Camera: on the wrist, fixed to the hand. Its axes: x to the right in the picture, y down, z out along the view.
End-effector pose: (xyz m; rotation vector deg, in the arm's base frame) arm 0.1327 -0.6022 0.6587 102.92 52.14 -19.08
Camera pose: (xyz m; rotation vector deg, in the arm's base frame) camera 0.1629 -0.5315 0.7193 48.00 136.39 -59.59
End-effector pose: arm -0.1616 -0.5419 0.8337 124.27 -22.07 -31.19
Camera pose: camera -0.1125 -0.5237 0.9163 125.43 89.20 -54.37
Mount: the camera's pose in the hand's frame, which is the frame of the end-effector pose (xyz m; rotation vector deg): 0.0136 0.0511 -0.0823 3.39 16.62 -88.13
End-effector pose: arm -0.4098 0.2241 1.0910 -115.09 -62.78 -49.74
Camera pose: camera -0.3780 0.1424 1.1343 -34.61 -136.23 -95.95
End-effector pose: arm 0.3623 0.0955 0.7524 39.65 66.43 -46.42
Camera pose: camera 0.3659 0.1880 0.7208 -12.09 108.66 -117.22
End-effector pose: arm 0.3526 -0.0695 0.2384 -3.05 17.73 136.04
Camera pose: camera 0.3039 -0.1160 0.1674 -24.92 17.08 47.19
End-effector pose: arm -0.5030 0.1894 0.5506 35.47 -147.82 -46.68
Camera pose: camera -0.4917 0.1833 0.6476 145.70 -84.08 -48.67
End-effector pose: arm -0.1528 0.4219 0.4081 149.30 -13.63 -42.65
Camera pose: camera -0.0996 0.4008 0.4874 -133.15 -106.12 36.58
